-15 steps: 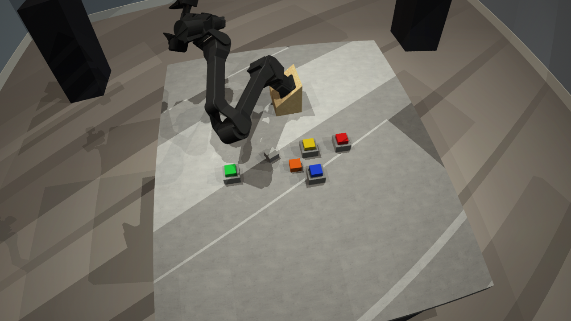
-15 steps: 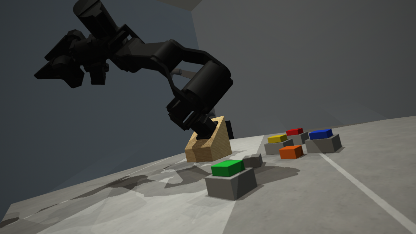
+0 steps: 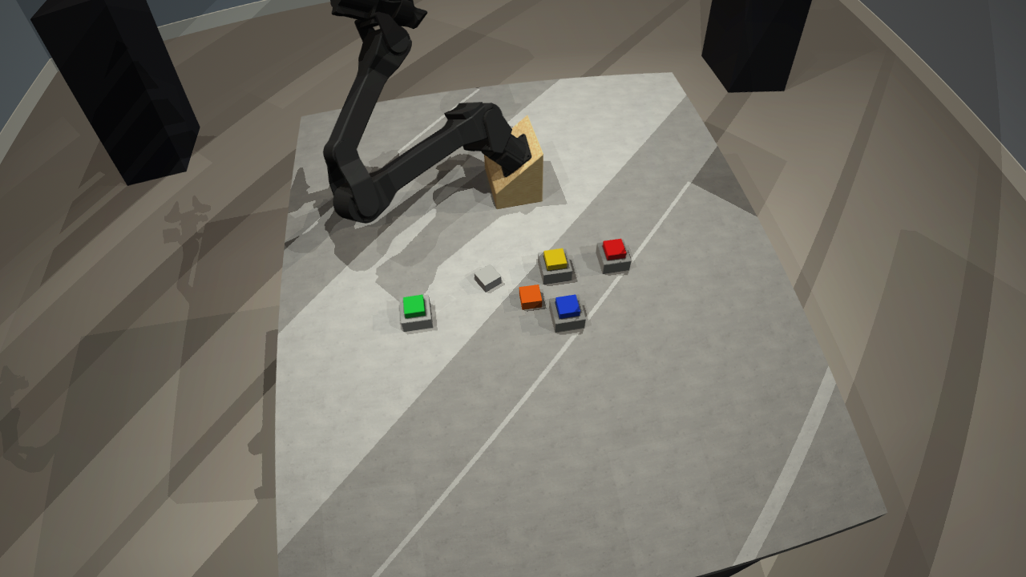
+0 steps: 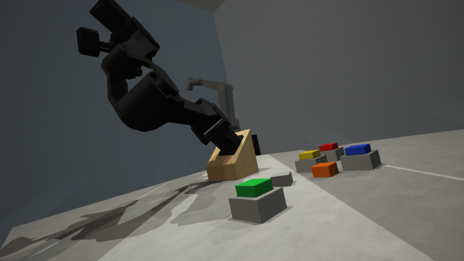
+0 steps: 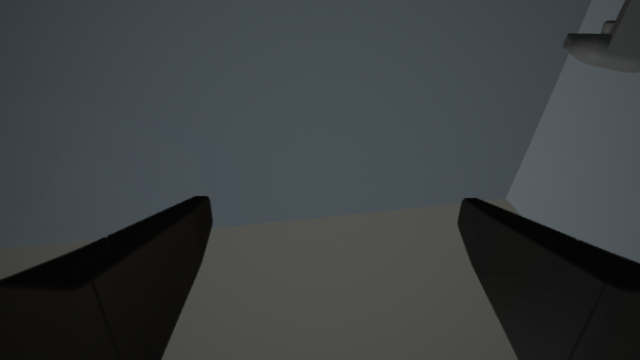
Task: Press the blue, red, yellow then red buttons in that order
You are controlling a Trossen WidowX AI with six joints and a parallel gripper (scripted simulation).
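My gripper tip is now 54 cm short of the blue button, 40 cm above it and 23 cm to the right of it. Round my gripper tip: green button (50 cm ahead, 40 cm below, 1 cm to the right); yellow button (45 cm ahead, 40 cm below, 23 cm to the left); grey block (45 cm ahead, 42 cm below, 12 cm to the left).
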